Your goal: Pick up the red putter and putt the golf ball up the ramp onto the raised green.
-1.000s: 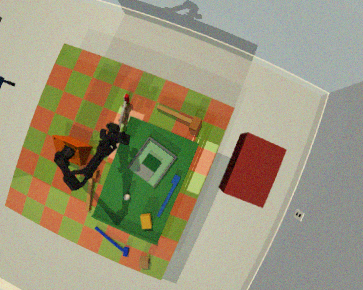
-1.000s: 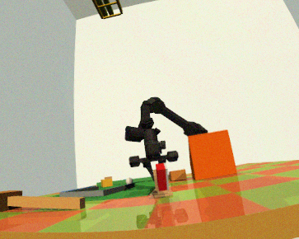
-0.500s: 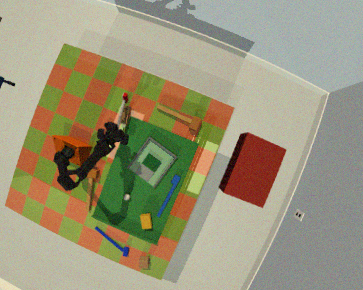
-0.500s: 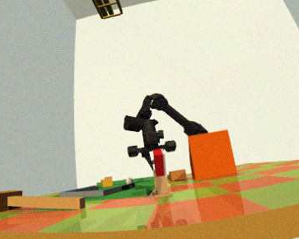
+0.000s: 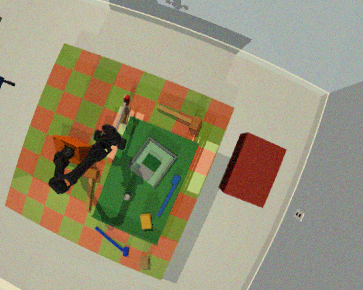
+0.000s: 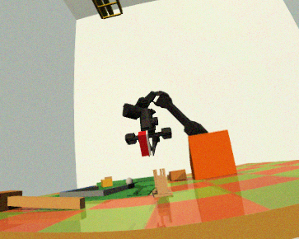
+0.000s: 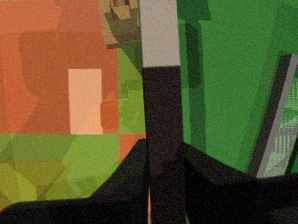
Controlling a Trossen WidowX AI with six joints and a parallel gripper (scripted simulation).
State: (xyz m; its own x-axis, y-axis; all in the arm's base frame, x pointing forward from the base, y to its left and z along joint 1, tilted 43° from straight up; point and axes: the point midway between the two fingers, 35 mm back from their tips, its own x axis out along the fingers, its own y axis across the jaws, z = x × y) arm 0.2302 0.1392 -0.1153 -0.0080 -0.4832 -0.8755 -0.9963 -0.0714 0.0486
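Now: gripper tip 1 cm past the red putter, 11 cm to the right of it and 2 cm below it. From my gripper tip the other things lie so: green course: 25 cm ahead, 21 cm to the right, 12 cm below; wooden stand: 4 cm behind, 15 cm to the left, 9 cm below; white golf ball: 19 cm ahead, 34 cm to the right, 10 cm below.
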